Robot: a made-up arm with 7 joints. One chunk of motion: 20 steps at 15 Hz.
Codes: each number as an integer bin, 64 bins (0 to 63) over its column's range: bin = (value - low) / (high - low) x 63, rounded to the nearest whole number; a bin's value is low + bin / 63 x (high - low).
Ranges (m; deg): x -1.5..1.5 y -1.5..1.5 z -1.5..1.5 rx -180..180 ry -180..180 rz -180..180
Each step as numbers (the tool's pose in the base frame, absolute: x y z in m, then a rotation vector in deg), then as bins.
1 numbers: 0.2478 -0.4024 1.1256 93.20 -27.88 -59.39
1 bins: 37 23 55 48 27 21
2 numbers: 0.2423 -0.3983 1.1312 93.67 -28.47 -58.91
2 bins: 37 23 55 48 27 21
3 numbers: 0.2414 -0.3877 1.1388 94.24 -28.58 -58.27
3 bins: 37 23 55 48 26 21
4 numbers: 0.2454 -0.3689 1.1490 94.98 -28.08 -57.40
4 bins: 37 24 56 48 27 21
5 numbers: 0.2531 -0.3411 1.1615 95.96 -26.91 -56.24
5 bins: 37 24 56 48 27 22
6 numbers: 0.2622 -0.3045 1.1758 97.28 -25.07 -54.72
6 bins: 37 25 56 49 27 22
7 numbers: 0.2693 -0.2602 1.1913 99.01 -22.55 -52.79
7 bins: 37 26 57 49 28 22
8 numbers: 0.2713 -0.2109 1.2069 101.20 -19.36 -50.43
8 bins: 37 27 57 49 28 23
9 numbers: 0.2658 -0.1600 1.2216 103.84 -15.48 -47.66
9 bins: 37 28 57 50 29 23
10 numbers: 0.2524 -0.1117 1.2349 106.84 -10.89 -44.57
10 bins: 37 29 57 50 30 24
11 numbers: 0.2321 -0.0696 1.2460 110.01 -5.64 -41.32
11 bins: 36 30 58 51 31 24
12 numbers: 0.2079 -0.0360 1.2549 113.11 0.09 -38.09
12 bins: 36 31 58 51 32 25
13 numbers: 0.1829 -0.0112 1.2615 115.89 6.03 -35.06
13 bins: 35 31 58 52 33 25
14 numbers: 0.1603 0.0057 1.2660 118.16 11.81 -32.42
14 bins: 35 32 58 52 34 26
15 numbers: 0.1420 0.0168 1.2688 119.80 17.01 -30.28
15 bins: 34 32 58 52 34 26
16 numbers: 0.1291 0.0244 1.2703 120.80 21.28 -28.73
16 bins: 34 32 58 53 35 26
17 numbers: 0.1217 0.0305 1.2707 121.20 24.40 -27.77
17 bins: 34 32 58 53 36 27
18 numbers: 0.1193 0.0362 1.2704 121.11 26.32 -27.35
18 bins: 34 32 58 53 36 27
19 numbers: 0.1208 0.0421 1.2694 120.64 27.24 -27.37
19 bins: 34 32 58 53 36 27
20 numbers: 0.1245 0.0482 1.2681 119.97 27.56 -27.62
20 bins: 34 33 58 52 36 27
